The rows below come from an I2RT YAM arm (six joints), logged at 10 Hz.
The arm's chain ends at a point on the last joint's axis. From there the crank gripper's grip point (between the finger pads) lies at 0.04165 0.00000 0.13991 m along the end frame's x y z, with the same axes.
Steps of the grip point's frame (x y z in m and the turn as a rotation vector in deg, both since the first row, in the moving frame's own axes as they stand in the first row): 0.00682, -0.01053, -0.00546, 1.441, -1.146, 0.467; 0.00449, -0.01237, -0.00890, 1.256, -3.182, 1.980; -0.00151, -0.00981, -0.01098, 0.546, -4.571, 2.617; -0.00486, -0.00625, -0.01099, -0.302, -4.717, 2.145; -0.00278, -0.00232, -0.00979, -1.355, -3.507, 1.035
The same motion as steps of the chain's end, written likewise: 0.00961, -0.00733, -0.00622, 1.441, -1.146, 0.467; 0.01229, -0.01058, -0.01098, 1.256, -3.182, 1.980; 0.00978, -0.01011, -0.01386, 0.546, -4.571, 2.617; 0.00683, -0.00834, -0.01393, -0.302, -4.717, 2.145; 0.00589, -0.00633, -0.01203, -1.355, -3.507, 1.035
